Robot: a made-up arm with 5 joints. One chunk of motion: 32 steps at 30 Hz.
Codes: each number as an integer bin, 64 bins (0 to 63) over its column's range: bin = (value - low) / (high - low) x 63, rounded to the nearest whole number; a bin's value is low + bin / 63 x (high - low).
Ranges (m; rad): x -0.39..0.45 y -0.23..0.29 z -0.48..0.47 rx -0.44..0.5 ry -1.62..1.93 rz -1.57..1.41
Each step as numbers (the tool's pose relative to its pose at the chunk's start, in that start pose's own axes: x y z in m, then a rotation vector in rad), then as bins.
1 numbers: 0.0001 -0.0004 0.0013 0.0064 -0.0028 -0.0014
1 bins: 29 28 32 30 29 33
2 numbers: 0.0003 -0.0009 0.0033 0.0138 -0.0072 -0.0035
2 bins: 29 28 32 30 29 33
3 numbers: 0.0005 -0.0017 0.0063 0.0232 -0.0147 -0.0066
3 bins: 29 28 32 31 28 33
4 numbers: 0.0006 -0.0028 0.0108 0.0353 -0.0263 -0.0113
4 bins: 29 28 33 32 28 33
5 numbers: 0.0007 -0.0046 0.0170 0.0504 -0.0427 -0.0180
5 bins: 29 27 33 33 28 33
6 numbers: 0.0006 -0.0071 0.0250 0.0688 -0.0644 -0.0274
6 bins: 29 27 33 34 28 33
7 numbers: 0.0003 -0.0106 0.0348 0.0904 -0.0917 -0.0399
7 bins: 29 27 34 36 27 32
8 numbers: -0.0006 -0.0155 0.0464 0.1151 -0.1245 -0.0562
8 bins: 29 26 35 37 27 32
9 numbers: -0.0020 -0.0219 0.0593 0.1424 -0.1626 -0.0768
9 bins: 29 25 36 39 26 32
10 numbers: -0.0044 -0.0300 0.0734 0.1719 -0.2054 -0.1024
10 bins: 29 24 37 41 25 31
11 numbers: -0.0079 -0.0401 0.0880 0.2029 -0.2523 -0.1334
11 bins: 29 23 38 43 24 30
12 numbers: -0.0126 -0.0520 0.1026 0.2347 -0.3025 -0.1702
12 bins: 28 22 39 45 23 30
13 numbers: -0.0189 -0.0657 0.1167 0.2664 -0.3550 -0.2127
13 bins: 28 20 40 47 22 29
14 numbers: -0.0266 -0.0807 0.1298 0.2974 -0.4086 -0.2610
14 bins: 27 18 40 49 21 28
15 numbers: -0.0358 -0.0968 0.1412 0.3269 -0.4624 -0.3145
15 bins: 27 16 41 51 21 27
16 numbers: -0.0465 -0.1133 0.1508 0.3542 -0.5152 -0.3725
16 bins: 26 14 42 53 20 25
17 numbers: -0.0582 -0.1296 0.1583 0.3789 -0.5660 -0.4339
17 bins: 25 12 42 55 19 24
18 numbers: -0.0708 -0.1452 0.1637 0.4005 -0.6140 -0.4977
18 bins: 24 10 43 56 18 23
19 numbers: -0.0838 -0.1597 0.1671 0.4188 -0.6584 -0.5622
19 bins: 23 9 43 58 17 21
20 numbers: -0.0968 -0.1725 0.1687 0.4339 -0.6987 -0.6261
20 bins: 22 7 43 59 16 20
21 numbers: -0.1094 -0.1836 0.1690 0.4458 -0.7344 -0.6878
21 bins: 21 6 43 59 16 19
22 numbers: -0.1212 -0.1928 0.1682 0.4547 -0.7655 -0.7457
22 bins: 20 5 43 60 15 17
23 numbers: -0.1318 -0.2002 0.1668 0.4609 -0.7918 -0.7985
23 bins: 19 4 43 60 15 16
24 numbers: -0.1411 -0.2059 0.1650 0.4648 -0.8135 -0.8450
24 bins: 19 3 43 61 14 15
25 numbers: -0.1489 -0.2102 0.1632 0.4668 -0.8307 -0.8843
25 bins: 18 2 43 61 14 14
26 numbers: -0.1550 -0.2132 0.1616 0.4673 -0.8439 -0.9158
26 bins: 18 2 43 61 14 14
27 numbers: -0.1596 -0.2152 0.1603 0.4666 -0.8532 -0.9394
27 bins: 17 2 42 61 14 13
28 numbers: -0.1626 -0.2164 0.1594 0.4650 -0.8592 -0.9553
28 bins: 17 2 42 61 14 13
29 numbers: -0.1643 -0.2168 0.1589 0.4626 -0.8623 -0.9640
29 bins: 17 2 42 60 13 13
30 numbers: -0.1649 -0.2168 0.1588 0.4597 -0.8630 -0.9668
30 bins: 17 2 42 60 13 13
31 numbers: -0.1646 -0.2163 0.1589 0.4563 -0.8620 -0.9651
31 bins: 17 2 42 60 13 13
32 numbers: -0.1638 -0.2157 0.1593 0.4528 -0.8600 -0.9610
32 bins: 17 2 42 60 13 13
